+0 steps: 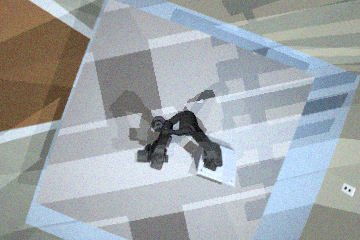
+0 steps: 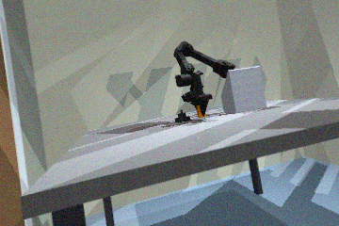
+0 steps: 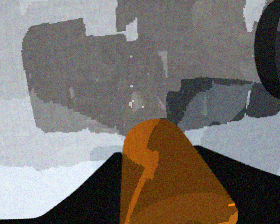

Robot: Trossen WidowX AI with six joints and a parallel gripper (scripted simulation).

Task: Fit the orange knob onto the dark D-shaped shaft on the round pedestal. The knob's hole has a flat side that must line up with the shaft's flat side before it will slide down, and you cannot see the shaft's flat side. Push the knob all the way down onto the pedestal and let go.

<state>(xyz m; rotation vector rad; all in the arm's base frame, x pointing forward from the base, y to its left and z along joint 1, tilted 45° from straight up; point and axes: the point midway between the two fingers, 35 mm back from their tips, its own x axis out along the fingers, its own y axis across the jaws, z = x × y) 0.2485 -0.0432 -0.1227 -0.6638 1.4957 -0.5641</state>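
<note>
Now: gripper tip 70 mm short of the dark round pedestal, 110 mm to the left of it and 10 mm below it. The rest, counted from my gripper tip: orange knob 20 mm above.
</note>
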